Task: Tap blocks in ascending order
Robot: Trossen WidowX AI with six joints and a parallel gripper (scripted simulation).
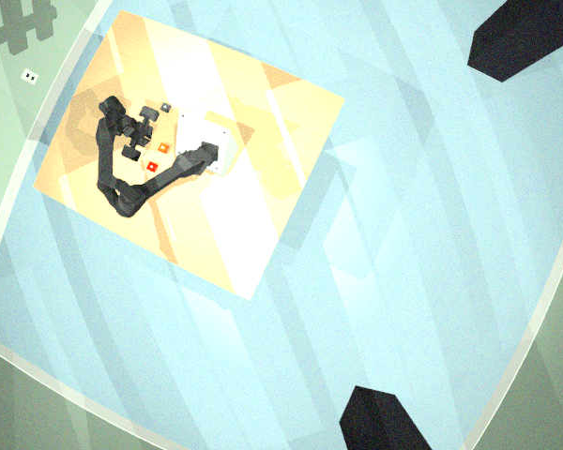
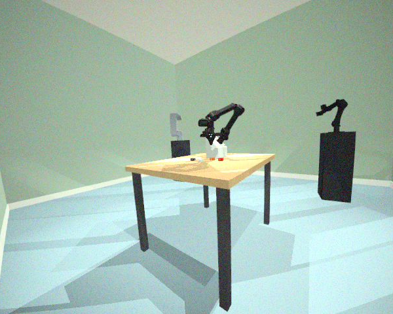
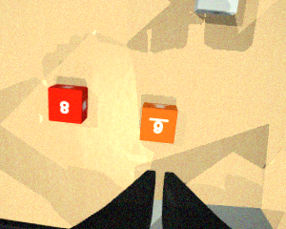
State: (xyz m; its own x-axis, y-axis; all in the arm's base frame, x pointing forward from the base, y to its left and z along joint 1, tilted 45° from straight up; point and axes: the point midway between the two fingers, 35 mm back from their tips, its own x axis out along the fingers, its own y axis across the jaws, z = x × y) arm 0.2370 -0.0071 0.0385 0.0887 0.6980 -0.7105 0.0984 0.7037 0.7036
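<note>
Right now the orange block is 1 cm behind my gripper tip and 12 cm below it. Also, from my gripper tip: dark grey block: 5 cm ahead, 16 cm to the right, 12 cm below; red block: 1 cm ahead, 9 cm to the left, 12 cm below; white block: 10 cm ahead, 5 cm to the right, 12 cm below.
</note>
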